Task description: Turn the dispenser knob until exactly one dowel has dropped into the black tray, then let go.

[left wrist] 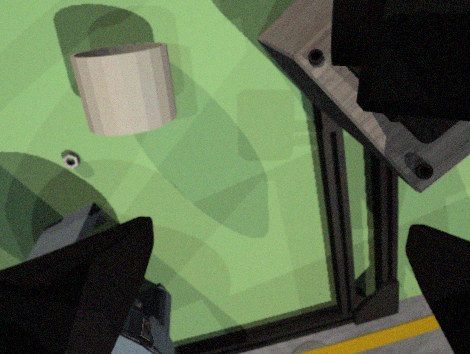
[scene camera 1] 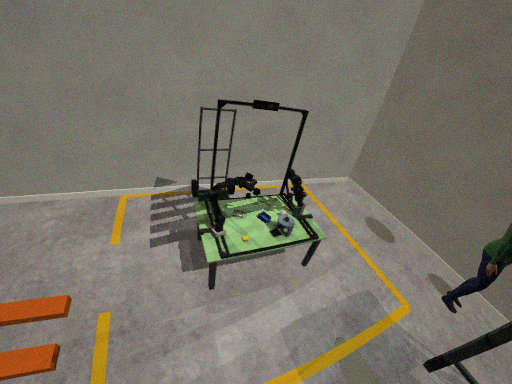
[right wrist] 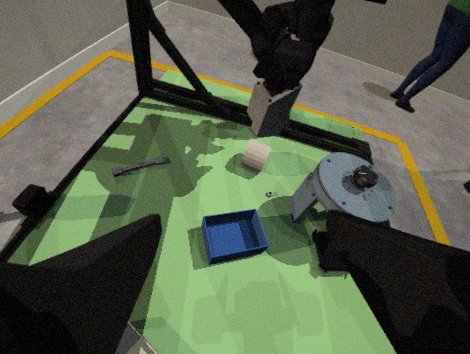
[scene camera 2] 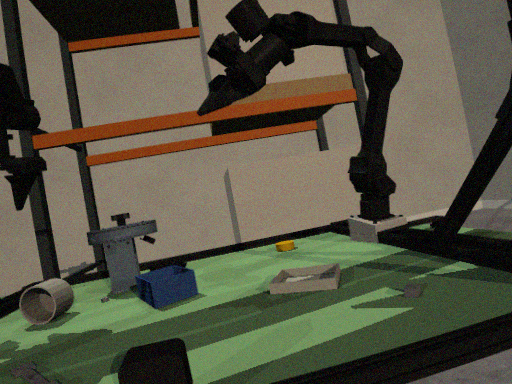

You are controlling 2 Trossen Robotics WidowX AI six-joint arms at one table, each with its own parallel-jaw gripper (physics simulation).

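Pixels of known places: left gripper, fingertip midpoint: (left wrist: 279,234) (scene camera 1: 296,202) (right wrist: 296,78) (scene camera 2: 0,210); right gripper, fingertip midpoint: (right wrist: 245,220) (scene camera 2: 203,111); left arm's base at its link origin: (left wrist: 431,56) (scene camera 1: 300,205) (right wrist: 277,84); right arm's base at its link origin: (scene camera 1: 218,229) (scene camera 2: 375,216).
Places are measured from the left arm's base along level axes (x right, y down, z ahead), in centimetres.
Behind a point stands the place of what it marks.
The grey dispenser (scene camera 1: 285,224) @(z 38.9, x -4.1, y 0.0 cm) (scene camera 2: 121,234) @(z 31.0, x 5.8, y 1.8 cm) (right wrist: 339,189) @(z 33.9, x 3.3, y 0.0 cm) stands at the table's right side, with its black knob (right wrist: 365,175) @(z 33.6, x -1.1, y -2.9 cm) (scene camera 2: 120,218) @(z 32.9, x 0.2, y -1.8 cm) on the round face. The black tray (scene camera 1: 274,232) @(z 41.4, x 2.5, y 14.2 cm) (right wrist: 321,243) @(z 39.4, x 1.7, y 14.3 cm) sits at its foot, mostly hidden behind my finger in the right wrist view; I cannot see any dowel in it. My right gripper (scene camera 1: 255,190) @(z 42.9, x 30.4, y -18.3 cm) (scene camera 2: 208,103) @(z 42.9, x 30.4, y -18.3 cm) (right wrist: 245,220) @(z 42.9, x 30.4, y -18.3 cm) is open and empty, high above the table and well away from the knob. My left gripper (scene camera 1: 298,212) (left wrist: 279,234) @(z 9.9, x 3.2, y -7.4 cm) is open and empty, low over the mat by the table frame.
A blue bin (scene camera 1: 264,217) @(z 31.3, x 22.2, y 14.6 cm) (scene camera 2: 167,286) @(z 31.7, x 26.7, y 11.5 cm) (right wrist: 233,235) @(z 32.6, x 20.6, y 14.3 cm) lies left of the dispenser. A beige cylinder (left wrist: 125,88) @(z 14.0, x 9.3, y 7.5 cm) (right wrist: 256,154) @(z 16.7, x 10.6, y 8.4 cm) and a small nut (left wrist: 70,161) @(z 25.1, x 8.6, y 14.4 cm) (right wrist: 269,193) @(z 25.0, x 8.8, y 13.9 cm) lie near the left gripper. A flat grey tray (scene camera 2: 305,280) @(z 45.6, x 46.2, y 12.8 cm), a yellow disc (scene camera 1: 244,238) @(z 70.3, x 16.4, y 12.6 cm) (scene camera 2: 285,245) @(z 67.8, x 18.3, y 13.1 cm) and a dark bar (right wrist: 140,165) @(z 11.3, x 36.9, y 14.0 cm) are farther off.
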